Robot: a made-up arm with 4 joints. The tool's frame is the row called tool.
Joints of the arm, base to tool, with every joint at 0 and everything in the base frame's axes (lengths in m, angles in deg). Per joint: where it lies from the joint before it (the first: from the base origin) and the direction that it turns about. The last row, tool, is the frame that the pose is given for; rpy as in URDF.
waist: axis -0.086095 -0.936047 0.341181 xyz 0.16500 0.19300 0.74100
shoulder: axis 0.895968 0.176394 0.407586 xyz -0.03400 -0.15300 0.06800
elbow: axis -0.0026 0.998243 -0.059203 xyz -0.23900 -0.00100 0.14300
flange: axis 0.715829 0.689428 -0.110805 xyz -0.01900 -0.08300 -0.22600
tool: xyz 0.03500 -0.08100 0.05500 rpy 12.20 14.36 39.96
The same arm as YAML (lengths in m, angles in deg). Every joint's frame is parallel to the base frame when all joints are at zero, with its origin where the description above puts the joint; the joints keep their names.
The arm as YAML. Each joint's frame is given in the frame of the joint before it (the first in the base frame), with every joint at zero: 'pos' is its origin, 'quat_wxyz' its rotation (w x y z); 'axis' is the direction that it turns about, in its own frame. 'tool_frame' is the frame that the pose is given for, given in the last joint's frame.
length_unit: m
angle_unit: deg
joints:
  - joint: waist
    pos: [0.165, 0.193, 0.741]
    quat_wxyz: [1.0, 0.0, 0.0, 0.0]
    axis: [-0.086103, -0.936034, 0.341213]
  - joint: shoulder
    pos: [-0.034, -0.153, 0.068]
    quat_wxyz: [1.0, 0.0, 0.0, 0.0]
    axis: [0.895968, 0.176394, 0.407586]
  - joint: elbow
    pos: [-0.239, -0.001, 0.143]
    quat_wxyz: [1.0, 0.0, 0.0, 0.0]
    axis: [-0.0026, 0.998243, -0.059203]
  - joint: flange
    pos: [-0.019, -0.083, -0.226]
    quat_wxyz: [1.0, 0.0, 0.0, 0.0]
    axis: [0.715829, 0.689428, -0.110805]
tool_frame:
  pos: [0.035, -0.081, 0.055]
  quat_wxyz: [0.931701, 0.05662, 0.152824, 0.324611]

